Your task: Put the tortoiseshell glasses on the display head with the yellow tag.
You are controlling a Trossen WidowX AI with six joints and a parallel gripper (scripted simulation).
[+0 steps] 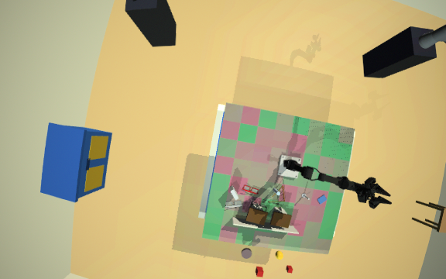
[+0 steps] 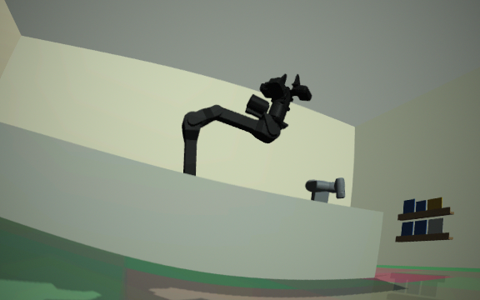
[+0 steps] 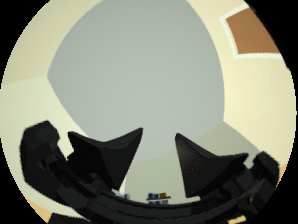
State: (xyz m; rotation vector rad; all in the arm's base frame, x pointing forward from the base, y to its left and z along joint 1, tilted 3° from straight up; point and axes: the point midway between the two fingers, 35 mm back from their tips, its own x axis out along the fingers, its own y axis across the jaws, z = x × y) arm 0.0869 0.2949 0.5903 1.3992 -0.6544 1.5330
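Now: the blue block 660 mm below my gripper tip, 270 mm ahead of it and 100 mm to the left of it. The rest, counted from my gripper tip: display head: 600 mm below, 370 mm ahead, 350 mm to the right; white base: 600 mm below, 480 mm to the right, 470 mm ahead.
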